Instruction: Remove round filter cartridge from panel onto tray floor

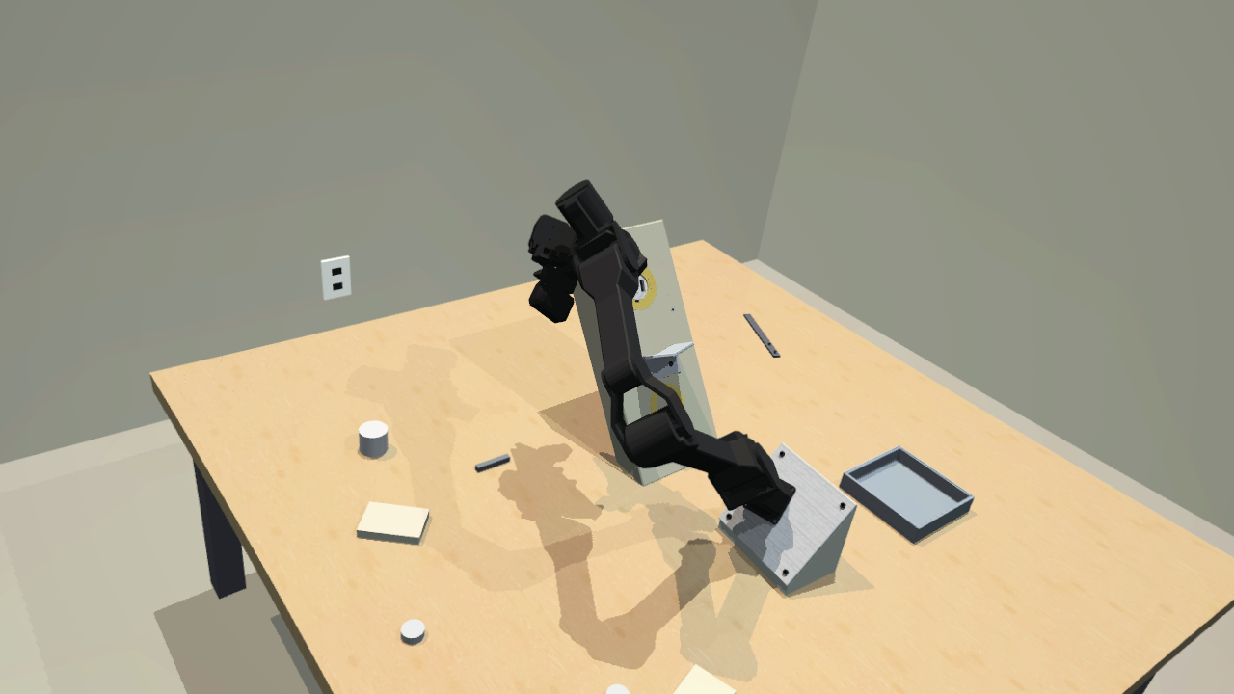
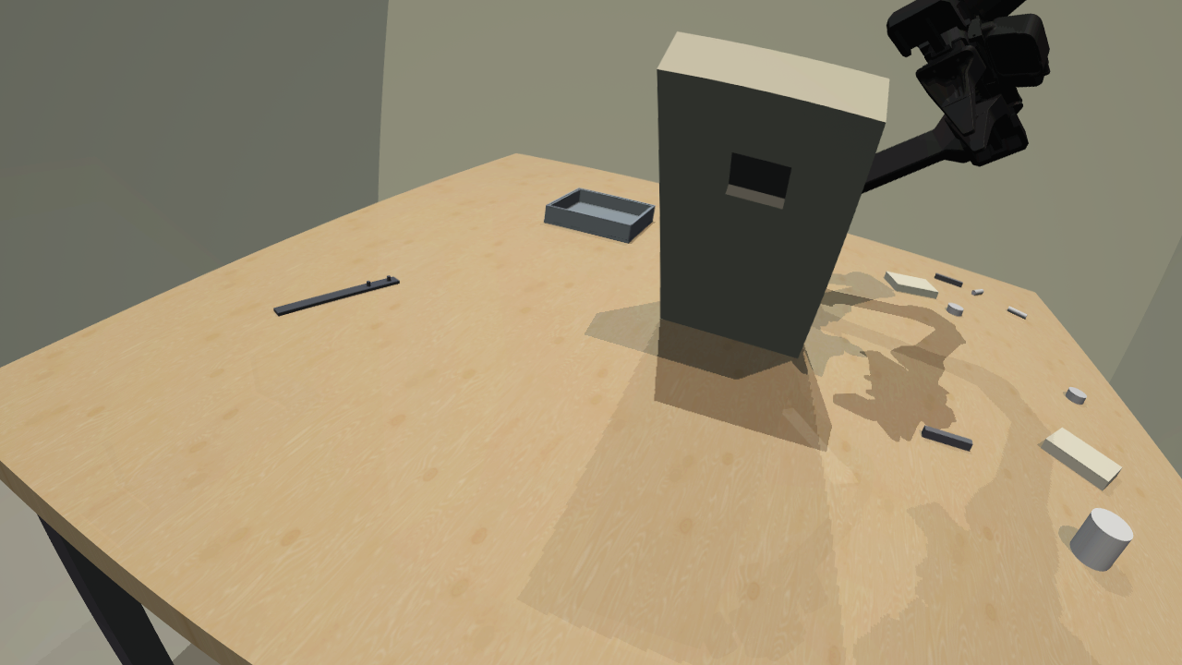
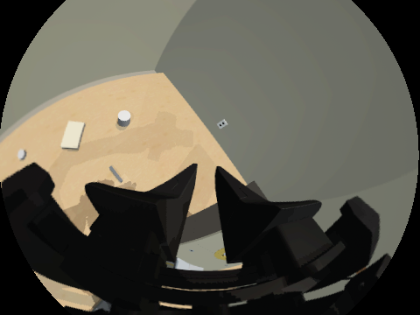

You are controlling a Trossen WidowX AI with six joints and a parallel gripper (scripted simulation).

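Right now the round grey filter cartridge is 17 cm to the right of my gripper tip, 6 cm below it and 4 cm behind it. Round my gripper tip: grey tray (51 cm behind, 42 cm to the right, 30 cm below); grey service panel (17 cm to the right, 13 cm below, 9 cm behind).
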